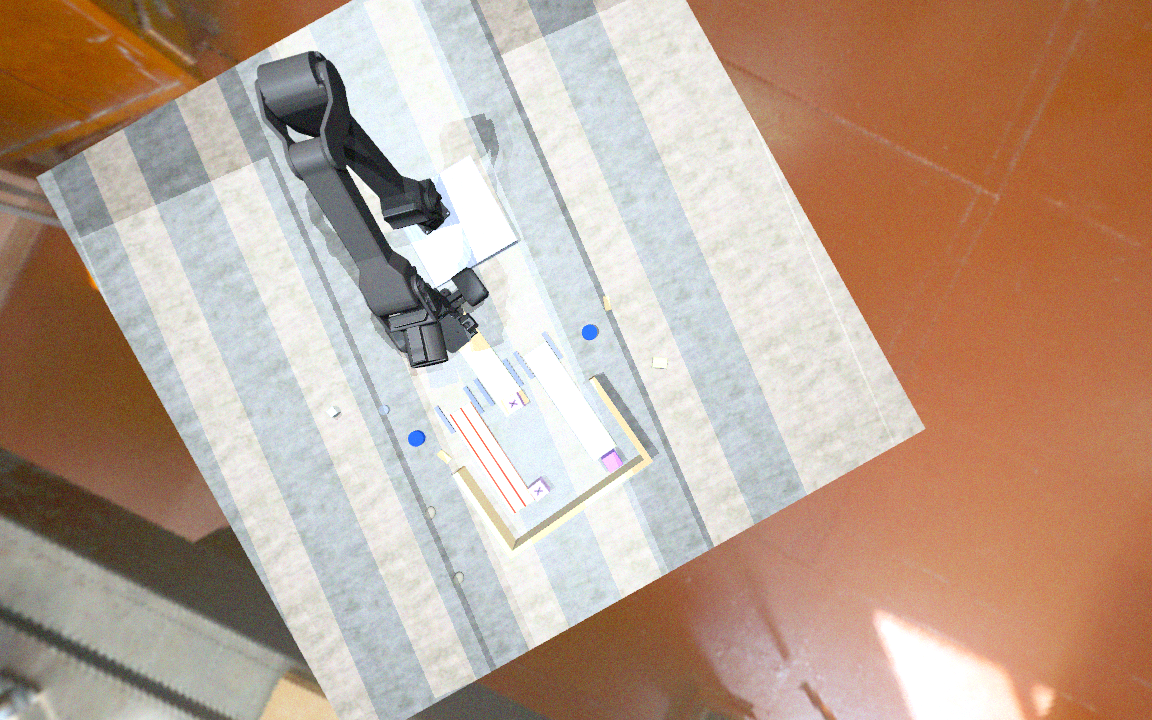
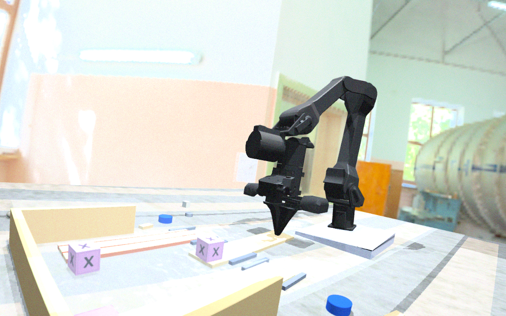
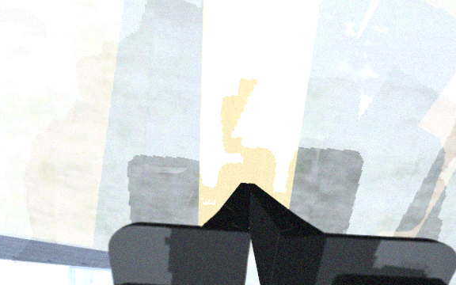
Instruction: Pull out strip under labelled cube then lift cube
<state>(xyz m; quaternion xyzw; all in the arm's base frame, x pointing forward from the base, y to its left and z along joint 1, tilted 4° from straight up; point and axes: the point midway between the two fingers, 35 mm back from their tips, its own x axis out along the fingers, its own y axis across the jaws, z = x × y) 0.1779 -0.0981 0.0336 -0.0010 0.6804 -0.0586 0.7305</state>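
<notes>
Now: gripper tip 100 mm short of the cream strip and 10 mm to the left of it.
</notes>
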